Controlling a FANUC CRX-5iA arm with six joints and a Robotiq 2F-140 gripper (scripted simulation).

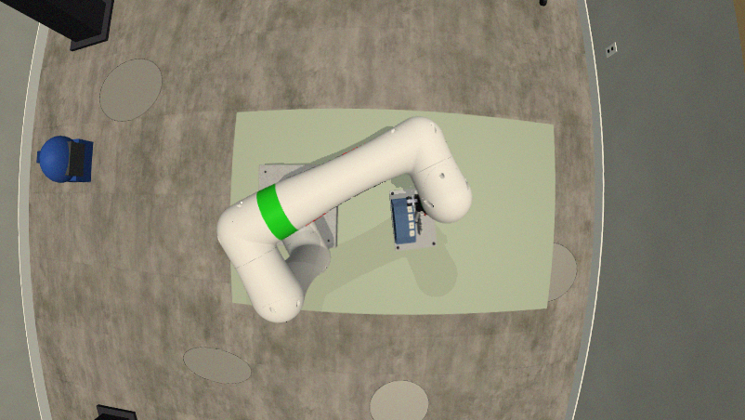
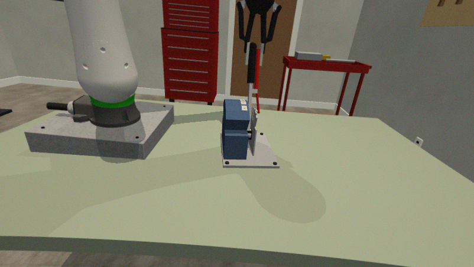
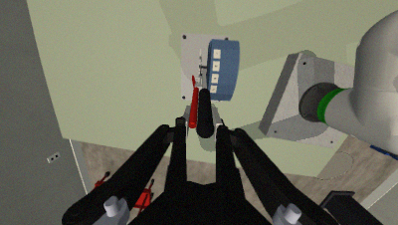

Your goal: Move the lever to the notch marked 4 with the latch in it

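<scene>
Right now the red bar is 110 mm below my hand, 30 mm to the right of it and 20 mm ahead of it.
</scene>
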